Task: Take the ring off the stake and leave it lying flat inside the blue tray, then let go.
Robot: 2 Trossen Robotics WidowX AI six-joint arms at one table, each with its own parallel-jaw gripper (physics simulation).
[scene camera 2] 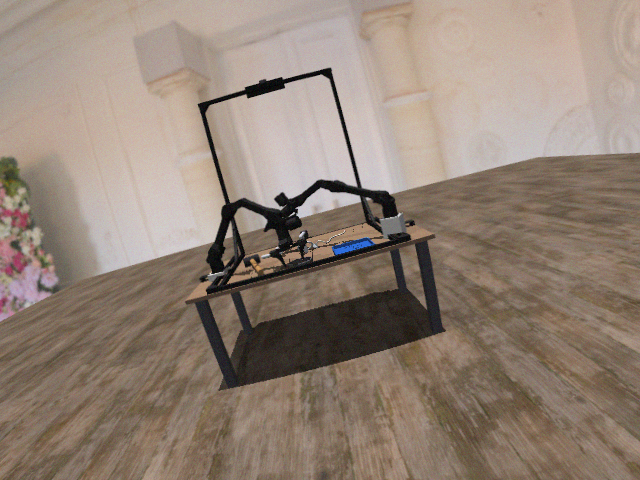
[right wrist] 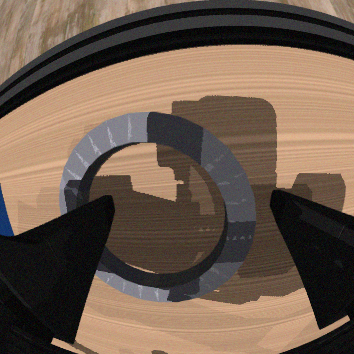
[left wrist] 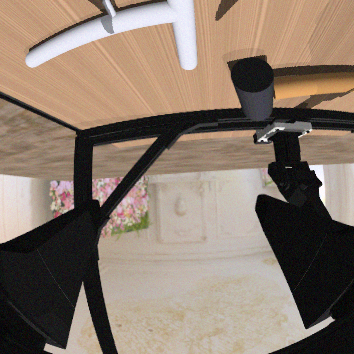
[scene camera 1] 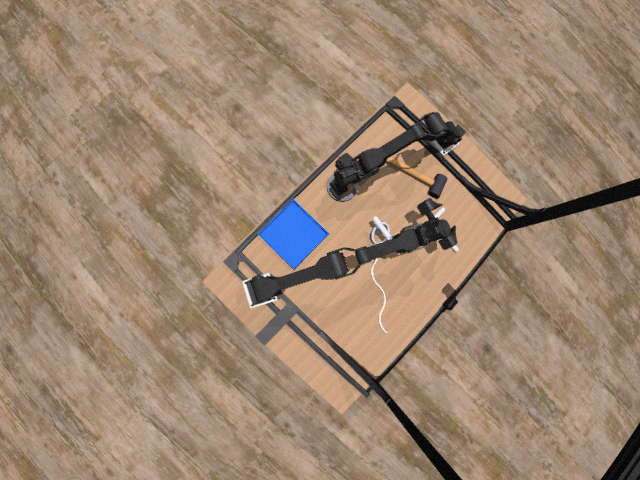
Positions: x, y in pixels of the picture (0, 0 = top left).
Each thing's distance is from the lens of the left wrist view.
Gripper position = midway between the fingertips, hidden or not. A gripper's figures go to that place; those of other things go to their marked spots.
my left gripper (left wrist: 180, 205): 0.10 m
hammer (left wrist: 252, 77): 0.22 m
T-shaped piece (left wrist: 183, 26): 0.17 m
The marked spots on the T-shaped piece and the hammer are 0.10 m apart.
